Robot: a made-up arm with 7 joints.
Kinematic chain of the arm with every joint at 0, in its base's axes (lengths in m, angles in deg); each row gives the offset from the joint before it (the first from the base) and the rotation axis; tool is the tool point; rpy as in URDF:
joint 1: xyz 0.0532 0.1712 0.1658 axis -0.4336 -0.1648 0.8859
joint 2: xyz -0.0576 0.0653 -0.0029 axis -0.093 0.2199 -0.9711
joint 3: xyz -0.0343 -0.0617 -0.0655 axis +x
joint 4: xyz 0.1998 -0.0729 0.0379 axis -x
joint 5: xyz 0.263 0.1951 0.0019 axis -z
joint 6: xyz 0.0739 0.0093 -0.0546 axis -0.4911 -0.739 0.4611
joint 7: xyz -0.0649 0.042 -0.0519 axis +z
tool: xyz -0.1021 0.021 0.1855 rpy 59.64 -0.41 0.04
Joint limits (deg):
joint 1: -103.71..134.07
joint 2: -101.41..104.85
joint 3: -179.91..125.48
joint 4: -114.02..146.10
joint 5: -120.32..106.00
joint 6: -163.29..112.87
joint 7: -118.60..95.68
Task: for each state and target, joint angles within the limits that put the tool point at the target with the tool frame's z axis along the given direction. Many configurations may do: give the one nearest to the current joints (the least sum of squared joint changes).
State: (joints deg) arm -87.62 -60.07 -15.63 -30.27 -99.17 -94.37 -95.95
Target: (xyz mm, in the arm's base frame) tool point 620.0 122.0 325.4 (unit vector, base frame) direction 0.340 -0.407 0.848
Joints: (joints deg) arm -92.05 -40.21 -21.88 -23.22 -111.93 -120.39 -93.93
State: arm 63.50 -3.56 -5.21 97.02 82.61 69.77 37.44
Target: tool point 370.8 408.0 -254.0 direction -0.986 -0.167 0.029
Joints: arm 55.59 -11.22 41.31 112.81 81.98 39.81 3.93
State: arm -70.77 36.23 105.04 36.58 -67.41 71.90 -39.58
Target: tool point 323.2 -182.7 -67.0 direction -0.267 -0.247 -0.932
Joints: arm -95.25 3.82 119.60 36.93 -88.77 112.87 -38.53
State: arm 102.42 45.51 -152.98 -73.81 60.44 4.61 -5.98
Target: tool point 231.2 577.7 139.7 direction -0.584 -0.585 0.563
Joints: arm 94.88 59.95 -105.80 -108.30 48.38 -8.22 5.43
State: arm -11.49 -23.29 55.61 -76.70 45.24 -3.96 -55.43
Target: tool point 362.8 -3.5 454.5 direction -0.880 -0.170 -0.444
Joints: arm -28.48 -17.79 10.89 -79.09 17.86 28.35 -50.06
